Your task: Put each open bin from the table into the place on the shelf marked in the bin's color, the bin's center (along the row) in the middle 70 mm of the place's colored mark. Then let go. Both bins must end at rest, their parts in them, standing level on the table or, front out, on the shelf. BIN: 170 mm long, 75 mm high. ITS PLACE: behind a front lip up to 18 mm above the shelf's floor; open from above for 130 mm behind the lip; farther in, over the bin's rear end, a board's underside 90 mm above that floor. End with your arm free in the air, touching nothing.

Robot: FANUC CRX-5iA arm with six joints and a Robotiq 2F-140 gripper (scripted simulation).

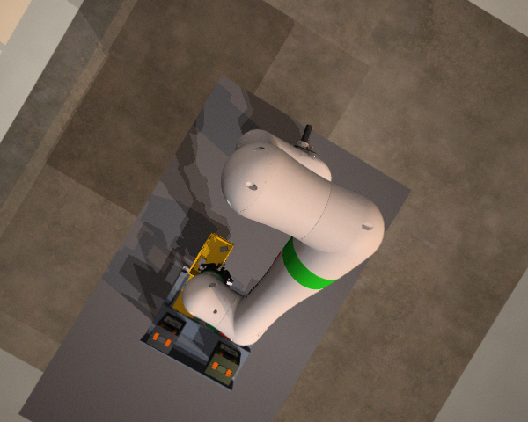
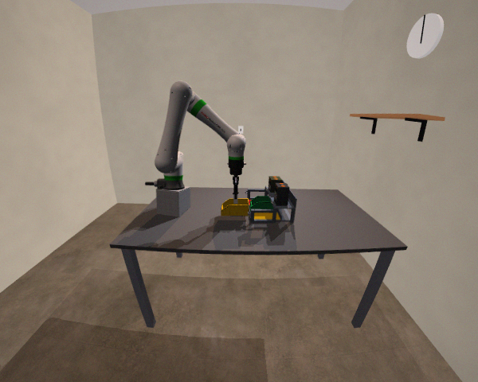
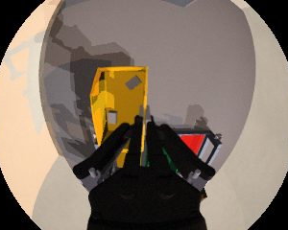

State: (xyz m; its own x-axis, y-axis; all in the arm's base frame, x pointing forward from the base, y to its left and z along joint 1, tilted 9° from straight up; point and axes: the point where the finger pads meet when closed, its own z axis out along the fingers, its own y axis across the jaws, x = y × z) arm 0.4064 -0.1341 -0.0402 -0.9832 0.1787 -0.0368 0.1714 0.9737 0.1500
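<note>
My gripper is now 1 cm past the yellow bin, 5 cm to the left of it and 4 cm above it. The rest, counted from my hand: green bin: 20 cm ahead, 4 cm to the left, 7 cm below; then yellow-marked place: 18 cm ahead, 8 cm to the right, 10 cm below; then red mark: 22 cm ahead, 14 cm to the left, 10 cm below.
</note>
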